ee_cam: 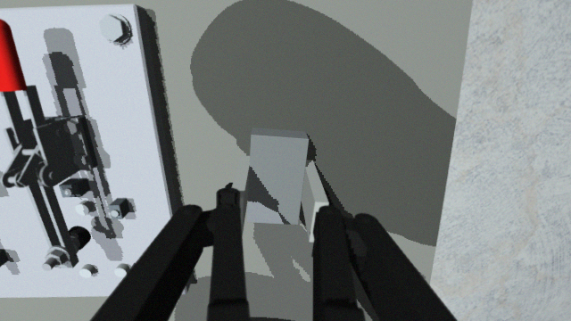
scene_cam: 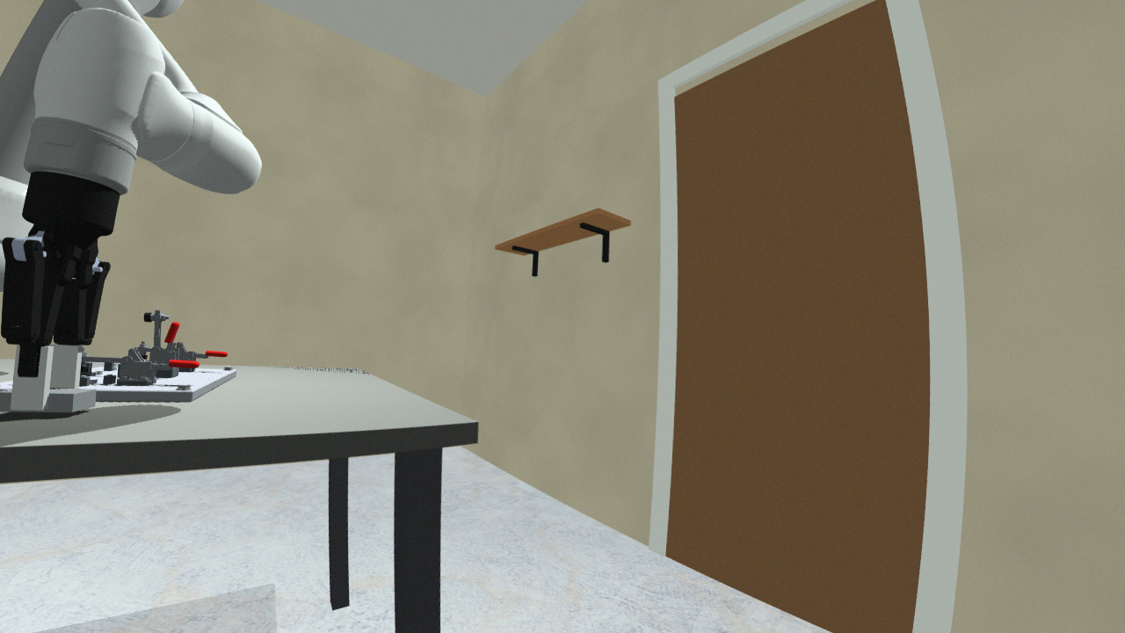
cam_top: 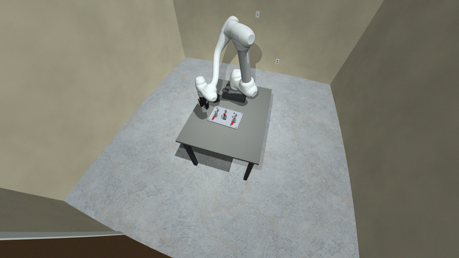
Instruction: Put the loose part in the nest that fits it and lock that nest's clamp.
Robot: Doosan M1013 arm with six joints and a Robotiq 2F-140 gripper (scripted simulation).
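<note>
The white fixture plate lies 25 cm to the left of my hand, 6 cm ahead of it and 3 cm below it. From my hand the other things lie so: grey block part: 3 cm below.
</note>
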